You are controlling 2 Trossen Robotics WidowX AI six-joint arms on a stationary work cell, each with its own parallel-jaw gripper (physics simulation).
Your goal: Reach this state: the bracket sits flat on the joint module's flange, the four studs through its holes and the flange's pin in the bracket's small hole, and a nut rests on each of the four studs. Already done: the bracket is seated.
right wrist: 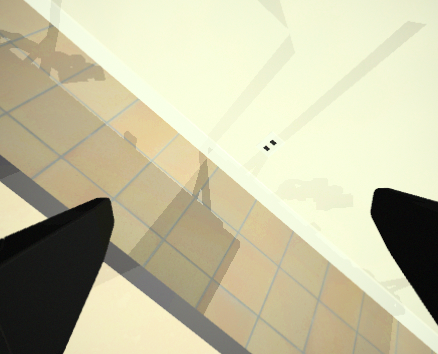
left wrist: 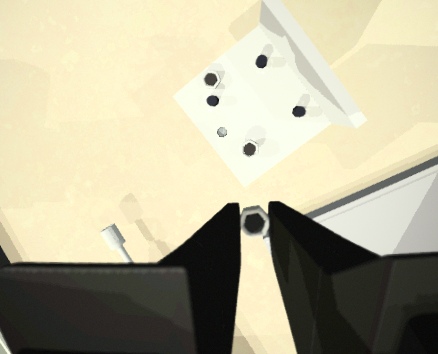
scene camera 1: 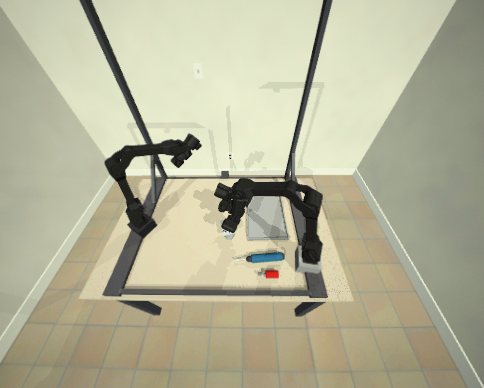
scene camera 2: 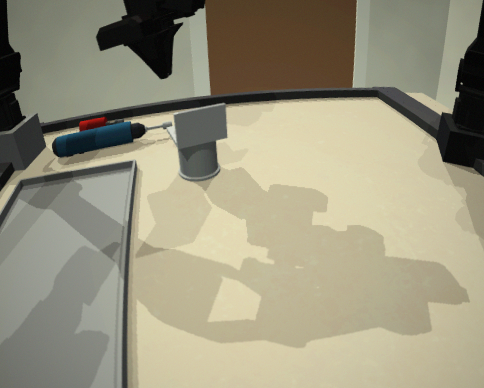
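Seen in the pictures: left gripper, fingertip midpoint: (left wrist: 253, 213) (scene camera 1: 234, 222) (scene camera 2: 166, 77); right gripper, fingertip midpoint: (right wrist: 241, 205); left arm's base at its link origin: (scene camera 1: 309, 256) (scene camera 2: 6, 125); right arm's base at its link origin: (scene camera 1: 140, 222) (scene camera 2: 470, 125).
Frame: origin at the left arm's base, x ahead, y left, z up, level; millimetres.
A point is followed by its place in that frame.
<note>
The pale bracket (scene camera 1: 228, 234) @[x 396, y -62, z -14 mm] (scene camera 2: 201, 125) @[x 416, y -129, z 8 mm] (left wrist: 275, 95) @[x 405, y -109, z -13 mm] sits on the grey joint module (scene camera 2: 199, 160) @[x 408, y -125, z -47 mm]. In the left wrist view, one nut (left wrist: 249, 149) @[x 380, y -87, z -3 mm] sits at the bracket's near stud position. Another nut (left wrist: 211, 79) @[x 424, y -77, z -8 mm] lies on the bracket near its edge, beside the dark left stud (left wrist: 212, 100) @[x 412, y -74, z -5 mm] and apart from it. Two more dark studs (left wrist: 261, 61) @[x 425, y -106, z -5 mm] (left wrist: 298, 111) @[x 393, y -119, z -5 mm] are bare beside the upright wall. The pin (left wrist: 222, 132) @[x 393, y -74, z -15 mm] shows. My left gripper (scene camera 2: 165, 75) @[x 366, y -85, z 68 mm] (left wrist: 253, 213) @[x 366, y -85, z 68 mm] is shut on a nut (left wrist: 254, 222) @[x 365, y -85, z 73 mm], above the table near the bracket. My right gripper (right wrist: 241, 205) @[x 716, y -466, z 167 mm] is open, far from the bracket.
A grey tray (scene camera 1: 267, 238) @[x 195, y -98, z -66 mm] (scene camera 2: 130, 215) @[x 323, y -215, z -70 mm] (left wrist: 415, 200) @[x 295, y -207, z -75 mm] lies beside the joint module. A blue driver (scene camera 1: 267, 257) @[x 189, y 16, z -40 mm] (scene camera 2: 95, 140) @[x 202, y -8, z -53 mm] and a smaller red-handled tool (scene camera 1: 272, 274) @[x 160, y 90, z -46 mm] (scene camera 2: 93, 124) @[x 168, y 71, z -51 mm] lie near the table's front edge. The driver's silver tip (left wrist: 112, 236) @[x 334, y 40, z -52 mm] shows in the left wrist view.
</note>
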